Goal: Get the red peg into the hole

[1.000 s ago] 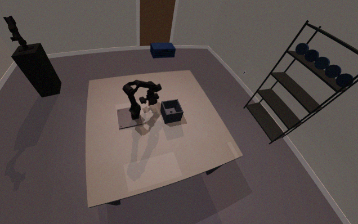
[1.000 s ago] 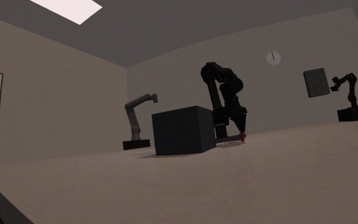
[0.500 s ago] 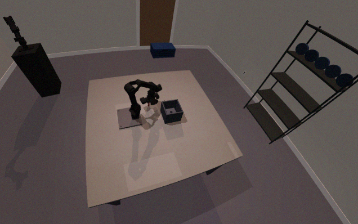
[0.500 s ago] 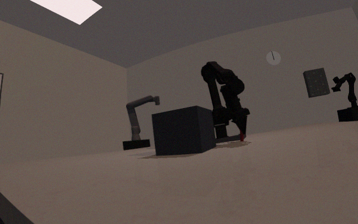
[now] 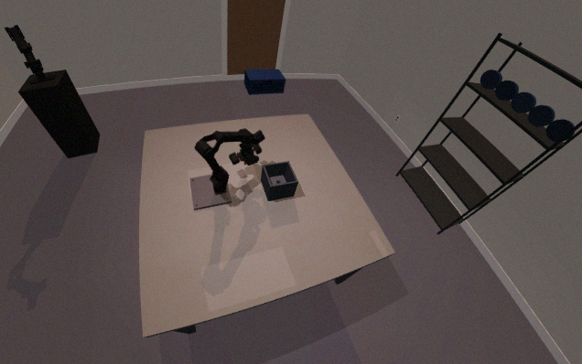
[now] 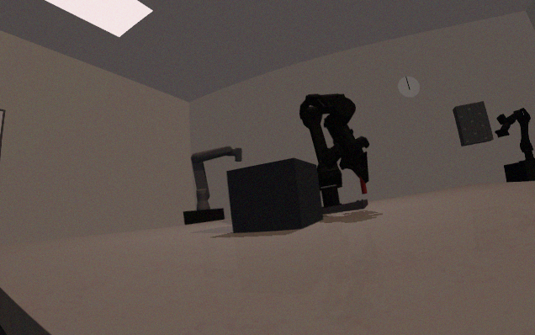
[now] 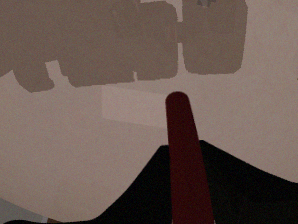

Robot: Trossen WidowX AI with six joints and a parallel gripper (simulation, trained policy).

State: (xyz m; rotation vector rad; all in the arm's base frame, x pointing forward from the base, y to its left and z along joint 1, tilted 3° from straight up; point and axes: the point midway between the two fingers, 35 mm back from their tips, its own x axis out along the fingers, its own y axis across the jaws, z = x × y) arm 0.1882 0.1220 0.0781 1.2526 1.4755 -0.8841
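Right now my gripper tip is 21 cm to the left of the light plate, 14 cm short of it and 3 cm above it. From my gripper tip the other things lie so: red peg (1 cm to the right, 1 cm above).
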